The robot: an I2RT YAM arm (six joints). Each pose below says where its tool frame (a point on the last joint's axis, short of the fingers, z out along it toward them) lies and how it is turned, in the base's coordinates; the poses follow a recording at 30 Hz.
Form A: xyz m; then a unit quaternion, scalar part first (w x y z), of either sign.
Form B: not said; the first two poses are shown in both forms.
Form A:
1: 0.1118 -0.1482 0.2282 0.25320 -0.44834 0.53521 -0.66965
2: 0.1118 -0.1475 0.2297 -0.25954 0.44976 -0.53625 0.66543
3: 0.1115 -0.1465 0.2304 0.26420 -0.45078 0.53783 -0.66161
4: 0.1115 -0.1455 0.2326 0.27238 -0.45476 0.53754 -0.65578
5: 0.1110 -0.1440 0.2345 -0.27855 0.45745 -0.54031 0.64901
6: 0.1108 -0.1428 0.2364 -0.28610 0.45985 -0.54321 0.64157
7: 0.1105 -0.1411 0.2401 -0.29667 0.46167 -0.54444 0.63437
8: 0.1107 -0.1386 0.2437 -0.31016 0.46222 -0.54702 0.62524
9: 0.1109 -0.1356 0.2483 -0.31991 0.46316 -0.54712 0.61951
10: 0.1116 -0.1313 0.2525 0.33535 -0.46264 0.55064 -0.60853
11: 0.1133 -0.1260 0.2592 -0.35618 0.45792 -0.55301 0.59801
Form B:
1: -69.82 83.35 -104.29 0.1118 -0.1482 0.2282
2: -69.82 83.24 -103.30 0.1118 -0.1475 0.2297
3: -69.81 83.29 -102.46 0.1115 -0.1465 0.2304
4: -70.13 82.90 -101.13 0.1115 -0.1455 0.2326
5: -70.33 83.07 -99.78 0.1110 -0.1440 0.2345
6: -70.43 83.19 -98.26 0.1108 -0.1428 0.2364
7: -70.33 82.94 -96.64 0.1105 -0.1411 0.2401
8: -69.95 82.78 -94.61 0.1107 -0.1386 0.2437
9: -69.75 82.40 -93.30 0.1109 -0.1356 0.2483
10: -69.15 82.30 -90.96 0.1116 -0.1313 0.2525
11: -67.76 81.83 -88.49 0.1133 -0.1260 0.2592
